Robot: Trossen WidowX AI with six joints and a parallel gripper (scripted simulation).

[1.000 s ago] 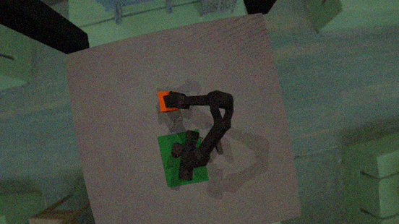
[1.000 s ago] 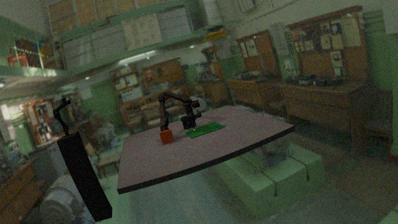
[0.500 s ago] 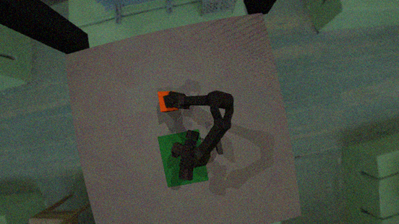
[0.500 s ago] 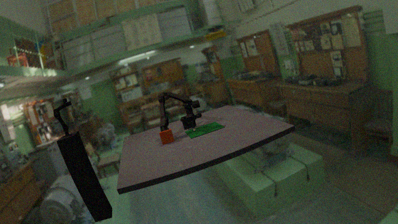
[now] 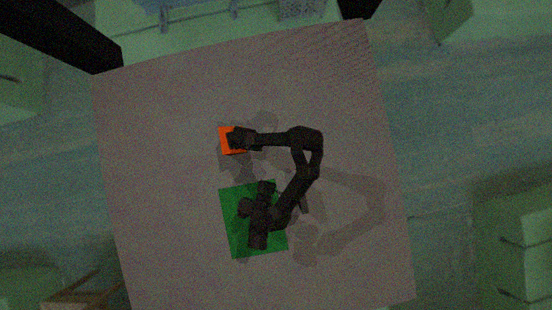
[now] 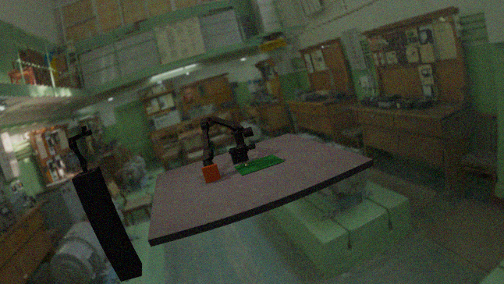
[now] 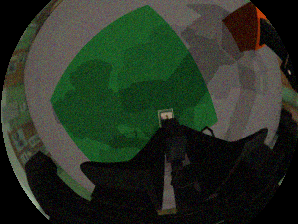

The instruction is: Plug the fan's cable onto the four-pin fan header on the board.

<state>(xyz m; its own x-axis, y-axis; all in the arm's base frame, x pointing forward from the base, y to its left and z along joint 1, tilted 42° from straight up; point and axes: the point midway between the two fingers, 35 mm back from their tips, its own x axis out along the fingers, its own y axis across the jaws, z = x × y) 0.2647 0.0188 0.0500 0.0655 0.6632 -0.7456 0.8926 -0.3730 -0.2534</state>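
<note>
The dark fan plug is 1 cm to the left of my gripper tip and 1 cm above it. Round my gripper tip: green board 7 cm to the right, 7 cm ahead, 6 cm below; then dark fan 14 cm to the left, 2 cm above.
</note>
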